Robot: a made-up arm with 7 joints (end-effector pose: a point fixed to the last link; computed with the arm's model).
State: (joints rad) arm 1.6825 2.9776 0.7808 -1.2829 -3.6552 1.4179 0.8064
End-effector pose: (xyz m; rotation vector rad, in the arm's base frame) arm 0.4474 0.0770 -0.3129 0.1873 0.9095 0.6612
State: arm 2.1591 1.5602 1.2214 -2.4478 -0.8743 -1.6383 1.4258
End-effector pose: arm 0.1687 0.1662 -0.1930 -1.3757 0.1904 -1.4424
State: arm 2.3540 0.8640 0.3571 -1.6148 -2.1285 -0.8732 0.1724
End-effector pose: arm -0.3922 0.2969 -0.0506 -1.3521 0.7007 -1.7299
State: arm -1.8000 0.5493 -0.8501 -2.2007 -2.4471 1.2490 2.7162
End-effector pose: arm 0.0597 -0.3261 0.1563 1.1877 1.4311 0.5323
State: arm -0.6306 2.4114 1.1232 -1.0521 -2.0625 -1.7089 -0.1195
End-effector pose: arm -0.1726 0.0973 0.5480 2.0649 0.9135 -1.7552
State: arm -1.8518 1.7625 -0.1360 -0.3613 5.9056 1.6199 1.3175
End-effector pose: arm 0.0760 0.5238 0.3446 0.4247 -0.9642 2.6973
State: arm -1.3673 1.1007 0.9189 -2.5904 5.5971 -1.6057 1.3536
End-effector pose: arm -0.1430 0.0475 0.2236 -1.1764 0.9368 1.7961
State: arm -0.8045 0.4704 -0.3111 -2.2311 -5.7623 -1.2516 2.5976
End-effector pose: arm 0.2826 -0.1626 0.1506 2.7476 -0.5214 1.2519
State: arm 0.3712 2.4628 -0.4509 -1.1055 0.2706 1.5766 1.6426
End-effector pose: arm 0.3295 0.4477 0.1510 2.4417 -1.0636 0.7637
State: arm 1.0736 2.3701 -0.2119 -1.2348 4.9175 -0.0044 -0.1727
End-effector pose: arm 0.2709 0.4761 -0.1085 -0.3969 -1.1068 2.4847
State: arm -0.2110 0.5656 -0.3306 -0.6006 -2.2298 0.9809 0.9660
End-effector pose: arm 0.3121 0.2410 -0.4818 1.9052 -0.6193 -1.2155
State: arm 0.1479 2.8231 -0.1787 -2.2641 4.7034 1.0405 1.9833
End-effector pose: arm 0.3385 0.0897 -0.0255 0.7777 -1.7303 -2.1588
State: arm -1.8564 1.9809 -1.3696 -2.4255 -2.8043 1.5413 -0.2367
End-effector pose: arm 0.2747 -0.0372 0.1412 -1.3290 0.3741 -0.9759
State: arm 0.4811 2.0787 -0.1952 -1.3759 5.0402 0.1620 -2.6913
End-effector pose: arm 0.3319 0.4186 -0.0519 0.1985 -1.2247 0.4481
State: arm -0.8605 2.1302 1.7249 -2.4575 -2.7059 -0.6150 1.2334
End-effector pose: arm -0.2499 -0.1243 0.1182 -2.1582 -0.1630 -0.9680
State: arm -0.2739 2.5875 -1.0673 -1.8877 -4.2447 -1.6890 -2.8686
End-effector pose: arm 0.2321 0.3717 0.0193 -2.7590 -0.2388 0.9008
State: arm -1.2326 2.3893 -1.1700 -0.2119 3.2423 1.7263 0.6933
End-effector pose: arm -0.2118 0.5179 0.2955 -1.4291 -1.2330 1.2405
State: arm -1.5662 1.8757 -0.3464 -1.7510 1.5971 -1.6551 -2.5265
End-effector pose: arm 0.1504 0.0764 0.4361 -1.7700 1.1218 -1.3134
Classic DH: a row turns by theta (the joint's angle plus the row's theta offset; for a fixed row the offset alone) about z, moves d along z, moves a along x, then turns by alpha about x. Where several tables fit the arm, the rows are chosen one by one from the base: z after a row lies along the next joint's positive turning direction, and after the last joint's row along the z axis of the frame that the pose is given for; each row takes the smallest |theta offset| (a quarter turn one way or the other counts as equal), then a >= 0, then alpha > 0; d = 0 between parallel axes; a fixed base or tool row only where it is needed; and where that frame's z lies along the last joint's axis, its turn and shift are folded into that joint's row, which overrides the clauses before.
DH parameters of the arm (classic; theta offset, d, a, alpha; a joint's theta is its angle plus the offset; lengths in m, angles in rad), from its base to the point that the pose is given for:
base (fixed): 0 0 0 -1.2217
joint 1: 1.5708 0 0 1.5708
joint 2: 1.2217 0 0 -1.5708
joint 3: -1.5708 -0.2501 0.0281 -1.5708
joint 4: 0 0 -0.0458 1.5708
joint 5: 0 -0.3784 0 -1.5708
joint 6: 0 0 0 1.5708
joint 7: 0 0 0 0

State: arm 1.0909 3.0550 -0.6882 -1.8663 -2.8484 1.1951 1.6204
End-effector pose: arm 0.1957 0.3765 -0.1284 0.8965 0.5887 2.7326
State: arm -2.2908 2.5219 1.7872 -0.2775 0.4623 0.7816 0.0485
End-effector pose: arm -0.3074 0.5405 -0.1169 1.0043 1.8737 -0.7236
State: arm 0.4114 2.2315 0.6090 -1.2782 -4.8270 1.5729 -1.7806
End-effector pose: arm 0.4151 0.2376 0.2757 0.7120 0.4338 -1.5781
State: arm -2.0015 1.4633 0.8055 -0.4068 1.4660 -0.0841 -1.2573
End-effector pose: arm 0.1276 0.5044 0.3561 0.0882 -2.7512 1.4742
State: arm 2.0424 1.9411 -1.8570 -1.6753 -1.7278 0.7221 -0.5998
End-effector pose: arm -0.2923 0.1531 0.3524 2.0664 0.4971 2.1723
